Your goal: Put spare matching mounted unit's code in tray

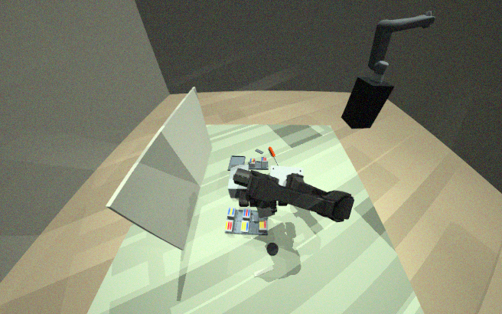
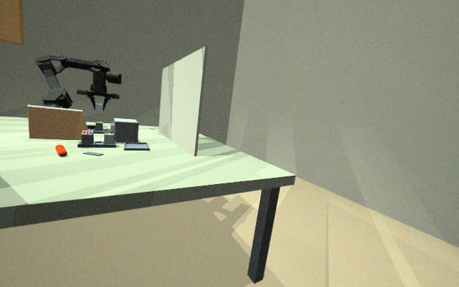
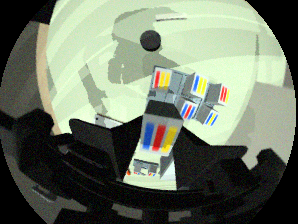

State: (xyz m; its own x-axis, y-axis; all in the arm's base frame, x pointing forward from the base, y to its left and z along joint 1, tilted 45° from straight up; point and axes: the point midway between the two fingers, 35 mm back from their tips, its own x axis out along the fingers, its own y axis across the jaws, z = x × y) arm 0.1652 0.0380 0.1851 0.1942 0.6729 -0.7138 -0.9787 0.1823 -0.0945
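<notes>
Now: the flat dark tray 120 mm ahead of my gripper tip, 380 mm to the right of it and 120 mm below it. Also, from my gripper tip: grey mounted unit (100 mm ahead, 190 mm to the right, 80 mm below); tall grey upright panel (350 mm ahead, 220 mm to the right, 100 mm above).
</notes>
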